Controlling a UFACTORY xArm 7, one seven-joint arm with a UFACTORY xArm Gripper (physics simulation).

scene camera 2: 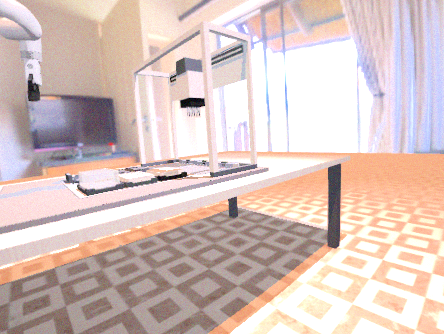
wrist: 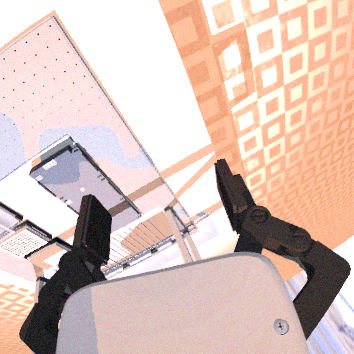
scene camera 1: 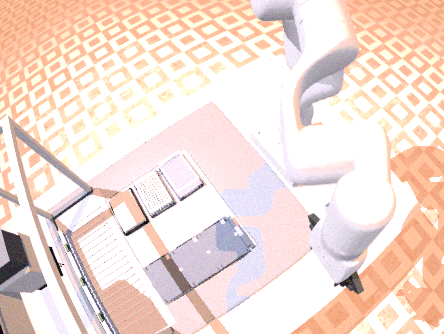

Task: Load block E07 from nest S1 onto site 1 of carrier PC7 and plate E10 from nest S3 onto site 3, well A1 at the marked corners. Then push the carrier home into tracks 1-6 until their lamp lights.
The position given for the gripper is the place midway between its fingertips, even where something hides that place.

Observation:
The gripper (scene camera 1: 328, 263) is open, holding nothing. Also in view: a grey carrier (scene camera 1: 198, 258), a dotted well plate (scene camera 1: 155, 196) and a pipetting head (scene camera 2: 190, 89).
The grey carrier also shows in the wrist view (wrist: 68, 174). The gripper also shows in the wrist view (wrist: 157, 189).

